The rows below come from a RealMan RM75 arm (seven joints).
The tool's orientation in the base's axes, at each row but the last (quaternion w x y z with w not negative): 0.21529, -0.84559, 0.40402, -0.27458; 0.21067, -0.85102, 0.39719, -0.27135; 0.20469, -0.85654, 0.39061, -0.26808; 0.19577, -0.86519, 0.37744, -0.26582
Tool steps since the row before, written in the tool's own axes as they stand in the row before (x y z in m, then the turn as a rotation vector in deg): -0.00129, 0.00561, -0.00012, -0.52, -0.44, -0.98; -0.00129, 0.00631, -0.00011, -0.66, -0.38, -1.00; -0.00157, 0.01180, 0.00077, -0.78, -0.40, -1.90; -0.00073, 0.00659, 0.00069, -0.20, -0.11, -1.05
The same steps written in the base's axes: -0.00392, -0.00224, -0.00357, -0.65, 0.53, 0.85; -0.00431, -0.00276, -0.00392, -0.77, 0.60, 0.79; -0.00699, -0.00588, -0.00767, -1.38, 0.58, 1.46; -0.00362, -0.00356, -0.00432, -0.69, 0.08, 0.82
